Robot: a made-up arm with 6 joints. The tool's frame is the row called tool. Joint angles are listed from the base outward.
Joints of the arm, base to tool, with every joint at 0 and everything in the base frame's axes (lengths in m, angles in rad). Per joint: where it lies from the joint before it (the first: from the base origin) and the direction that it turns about. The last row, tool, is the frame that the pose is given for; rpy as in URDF.
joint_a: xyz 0.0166 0.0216 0.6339 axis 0 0 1
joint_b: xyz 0.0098 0.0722 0.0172 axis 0 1 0
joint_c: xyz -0.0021 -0.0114 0.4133 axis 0 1 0
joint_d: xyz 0.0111 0.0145 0.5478 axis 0 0 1
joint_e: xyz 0.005 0.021 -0.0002 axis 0 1 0
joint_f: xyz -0.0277 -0.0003 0.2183 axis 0 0 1
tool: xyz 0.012 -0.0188 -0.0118 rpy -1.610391 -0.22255 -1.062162
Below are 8 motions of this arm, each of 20 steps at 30 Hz.
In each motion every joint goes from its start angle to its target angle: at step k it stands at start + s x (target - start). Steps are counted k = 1, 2, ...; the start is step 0. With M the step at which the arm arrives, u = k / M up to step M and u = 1 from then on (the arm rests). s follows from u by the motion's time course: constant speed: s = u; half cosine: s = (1 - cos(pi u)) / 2; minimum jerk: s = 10 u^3 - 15 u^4 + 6 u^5.
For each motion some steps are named. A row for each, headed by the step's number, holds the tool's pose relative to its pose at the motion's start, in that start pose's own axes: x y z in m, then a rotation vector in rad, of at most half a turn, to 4 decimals.
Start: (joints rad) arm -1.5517 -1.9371 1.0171 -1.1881 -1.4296 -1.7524
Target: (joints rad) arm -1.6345 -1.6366 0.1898 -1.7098 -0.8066 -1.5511
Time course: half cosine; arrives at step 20
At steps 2, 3, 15, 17, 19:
2: -0.0025 -0.0049 0.0025 0.0065 0.0106 -0.0120
3: -0.0055 -0.0108 0.0055 0.0140 0.0238 -0.0269
15: -0.0508 -0.1351 0.1115 -0.0112 0.4462 -0.4274
17: -0.0492 -0.1448 0.1271 -0.0428 0.4995 -0.4688
19: -0.0475 -0.1494 0.1355 -0.0617 0.5276 -0.4898

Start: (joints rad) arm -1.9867 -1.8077 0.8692 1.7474 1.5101 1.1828
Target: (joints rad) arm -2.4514 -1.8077 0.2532 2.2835 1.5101 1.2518
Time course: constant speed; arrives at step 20
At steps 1, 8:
1: 0.0149 -0.0191 0.0134 -0.0165 0.0181 0.0268
8: 0.1492 -0.1438 0.0917 -0.1337 0.1192 0.2457

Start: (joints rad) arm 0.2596 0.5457 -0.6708 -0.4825 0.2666 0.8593
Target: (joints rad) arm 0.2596 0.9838 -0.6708 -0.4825 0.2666 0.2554
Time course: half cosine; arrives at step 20
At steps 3, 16, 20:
3: 0.0202 0.0057 0.0159 -0.0226 0.0309 0.0196
16: 0.3087 0.1685 0.2507 -0.4449 0.4920 0.2538
20: 0.3372 0.1948 0.2747 -0.4997 0.5408 0.2708

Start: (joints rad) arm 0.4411 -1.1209 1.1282 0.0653 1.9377 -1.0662
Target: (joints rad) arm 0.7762 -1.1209 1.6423 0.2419 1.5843 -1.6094
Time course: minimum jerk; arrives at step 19
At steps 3, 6, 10, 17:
3: 0.0029 -0.0068 -0.0015 -0.0009 0.0222 -0.0144
6: 0.0144 -0.0423 -0.0087 -0.0014 0.1334 -0.0861
10: 0.0205 -0.1305 -0.0221 0.0233 0.3905 -0.2498
17: -0.0092 -0.2364 -0.0272 0.0954 0.6834 -0.4319

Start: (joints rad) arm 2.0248 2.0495 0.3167 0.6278 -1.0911 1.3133
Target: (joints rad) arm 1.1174 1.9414 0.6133 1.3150 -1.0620 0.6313
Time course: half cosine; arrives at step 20
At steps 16, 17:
16: -0.4173 -0.0090 -0.6719 1.2223 0.6354 -0.2219
17: -0.4379 0.0075 -0.6934 1.2827 0.6493 -0.2205

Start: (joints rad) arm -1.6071 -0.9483 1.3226 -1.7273 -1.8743 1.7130
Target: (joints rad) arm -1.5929 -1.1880 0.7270 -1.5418 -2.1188 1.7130
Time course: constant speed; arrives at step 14
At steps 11, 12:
11: -0.3322 -0.0604 -0.1387 -0.3125 0.6095 -0.0101
12: -0.3646 -0.0699 -0.1407 -0.3482 0.6622 -0.0088

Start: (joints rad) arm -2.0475 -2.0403 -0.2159 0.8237 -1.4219 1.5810
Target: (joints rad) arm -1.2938 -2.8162 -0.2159 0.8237 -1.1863 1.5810
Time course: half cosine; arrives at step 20
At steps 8, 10, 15, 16, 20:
8: 0.0319 -0.2765 0.1389 -0.2738 -0.0959 -0.1046
10: 0.0343 -0.3690 0.2350 -0.4049 -0.1419 -0.1314
15: 0.0267 -0.4781 0.5040 -0.7194 -0.2485 -0.1439
16: 0.0250 -0.4806 0.5454 -0.7659 -0.2636 -0.1400
20: 0.0220 -0.4761 0.6227 -0.8537 -0.2915 -0.1288

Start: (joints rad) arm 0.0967 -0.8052 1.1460 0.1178 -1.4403 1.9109
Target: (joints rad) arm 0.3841 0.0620 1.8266 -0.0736 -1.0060 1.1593
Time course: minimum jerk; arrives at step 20
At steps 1, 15, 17, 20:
1: 0.0003 0.0011 -0.0008 0.0015 0.0013 0.0015
15: -0.1379 0.9873 0.0487 0.7288 0.4009 1.5995
17: -0.1798 1.0421 0.1097 0.7343 0.3606 1.7612
20: -0.1952 1.0588 0.1320 0.7336 0.3431 1.8170

